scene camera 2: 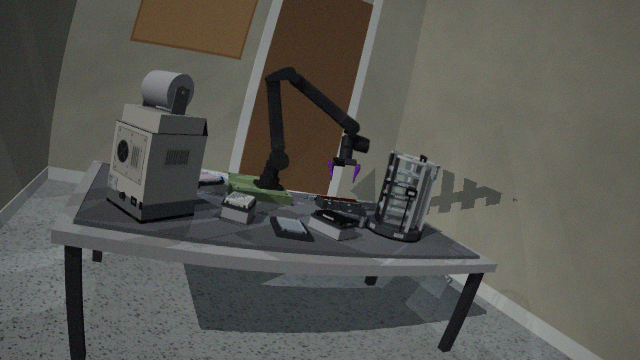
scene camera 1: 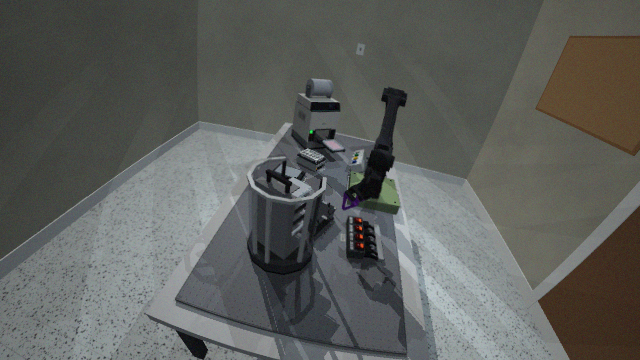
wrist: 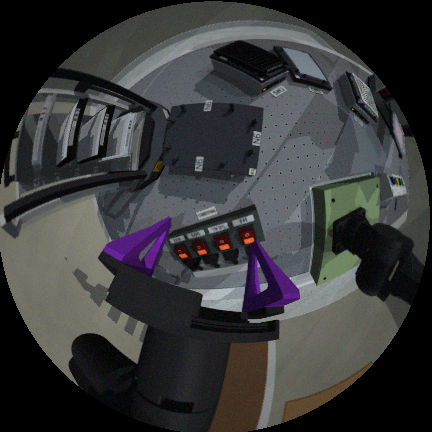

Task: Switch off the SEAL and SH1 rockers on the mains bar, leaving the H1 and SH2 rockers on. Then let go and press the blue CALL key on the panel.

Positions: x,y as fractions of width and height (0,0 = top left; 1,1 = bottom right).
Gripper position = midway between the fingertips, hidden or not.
Observation:
My gripper (wrist: 0.49,0.54) is open, holding nothing. Further things: a cylindrical rack tower (scene camera 1: 0.44,0.63).
The cylindrical rack tower also shows in scene camera 2 (scene camera 2: 0.65,0.50) and in the wrist view (wrist: 0.09,0.45).

